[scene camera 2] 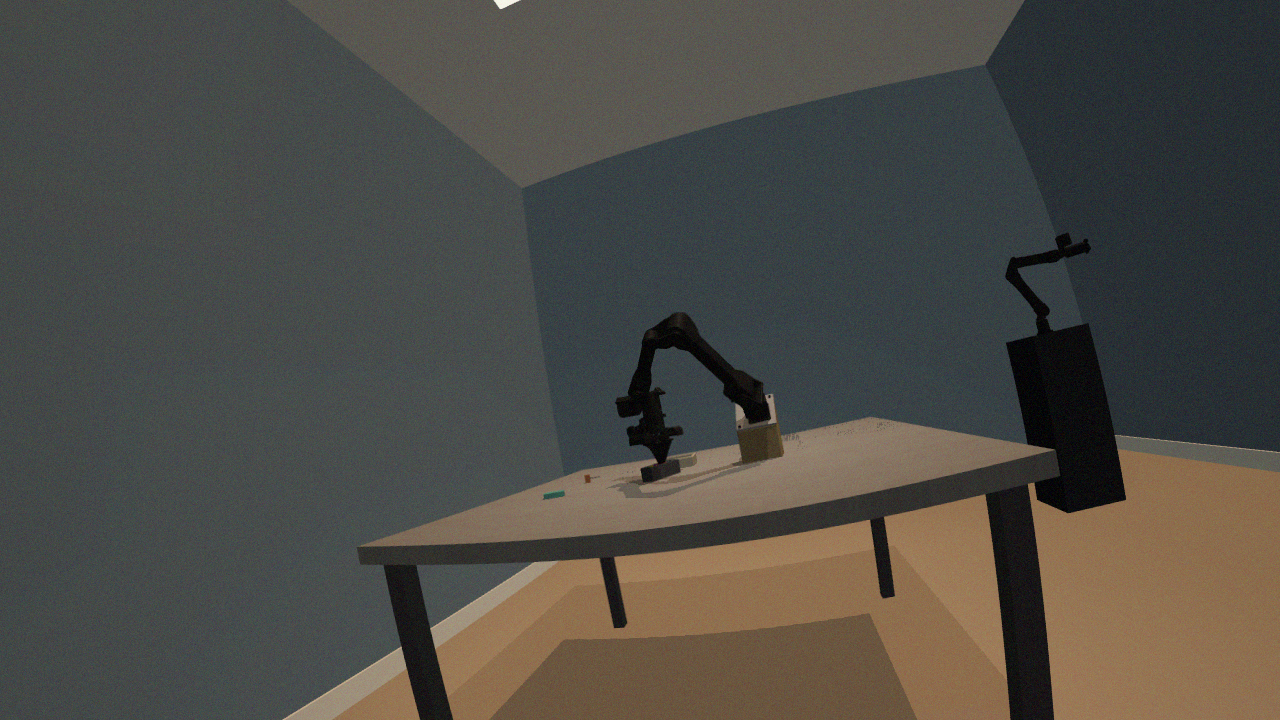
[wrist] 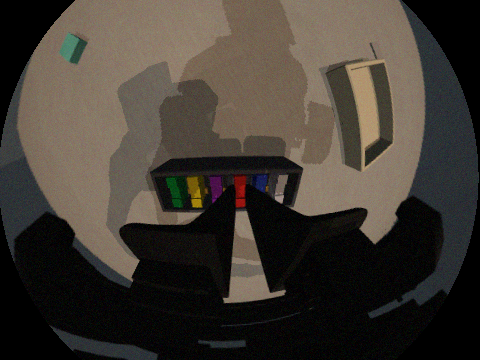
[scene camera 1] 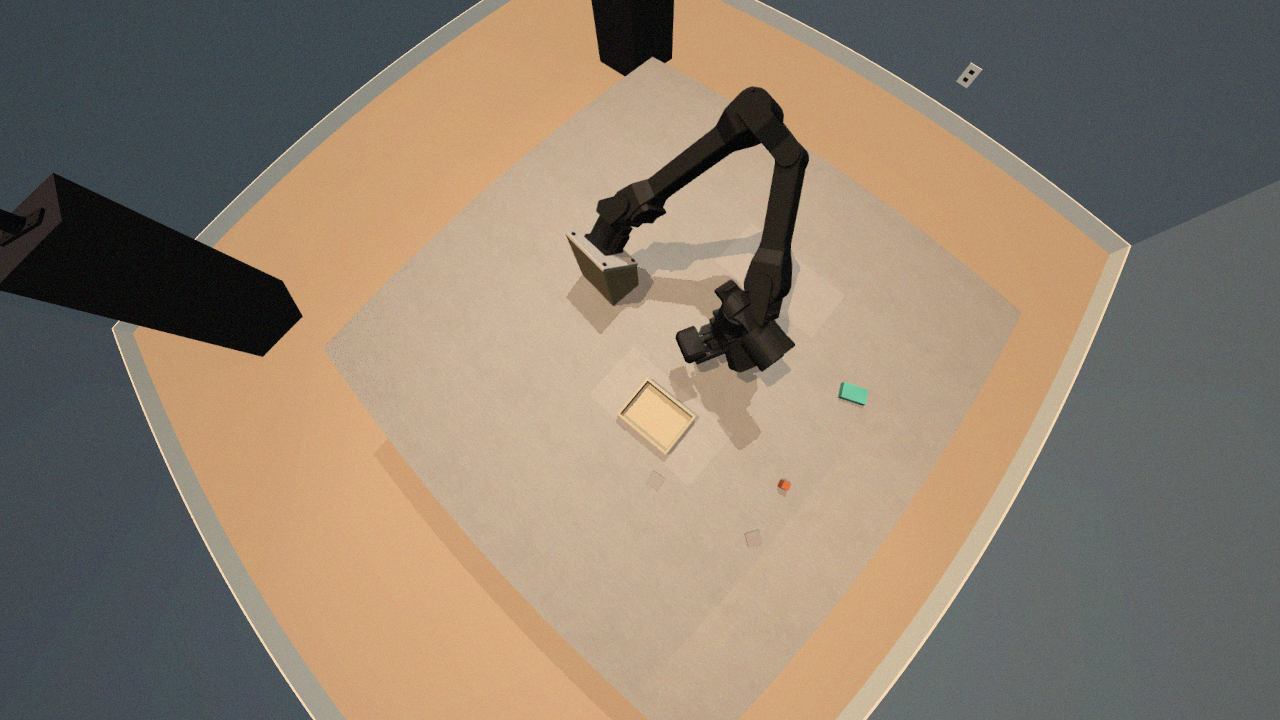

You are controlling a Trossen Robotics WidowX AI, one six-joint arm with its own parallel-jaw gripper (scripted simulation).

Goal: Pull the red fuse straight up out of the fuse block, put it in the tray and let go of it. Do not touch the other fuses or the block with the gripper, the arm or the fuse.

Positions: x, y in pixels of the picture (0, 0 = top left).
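Scene:
My gripper: visible in scene camera 2 [662, 464], scene camera 1, the wrist view. Same spot on my gripper [scene camera 1: 712, 344] and [wrist: 384, 262].

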